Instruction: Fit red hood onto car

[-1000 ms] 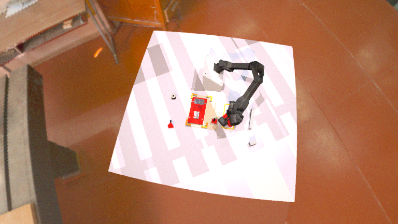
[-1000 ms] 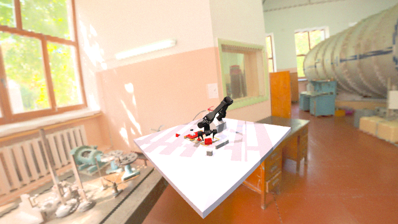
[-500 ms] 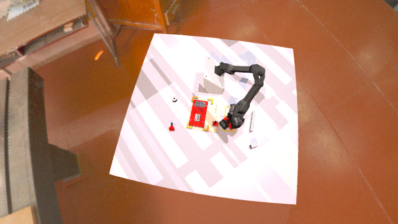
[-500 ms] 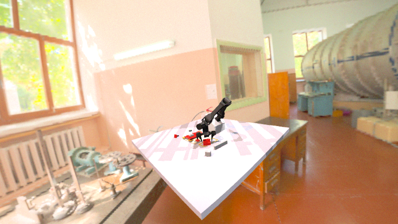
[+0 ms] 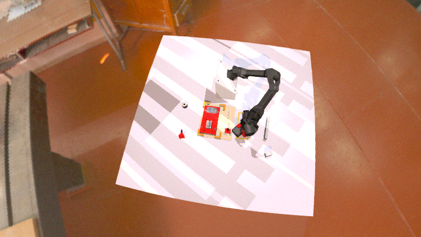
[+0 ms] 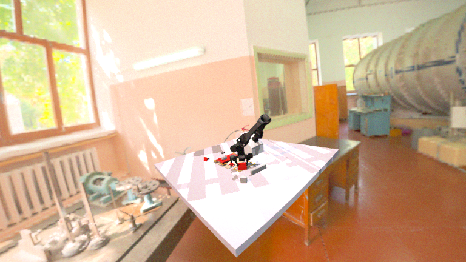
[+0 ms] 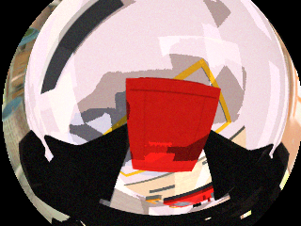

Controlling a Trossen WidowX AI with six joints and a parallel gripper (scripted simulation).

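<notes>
Now: the beige jig 5 cm behind my gripper tip and 20 cm to the right of it. The rest, counted from my gripper tip: grey bar (1 cm behind, 16 cm to the left, 1 cm above); then red hood (1 cm above); then grey block (17 cm ahead, 16 cm to the left, 1 cm above).
</notes>
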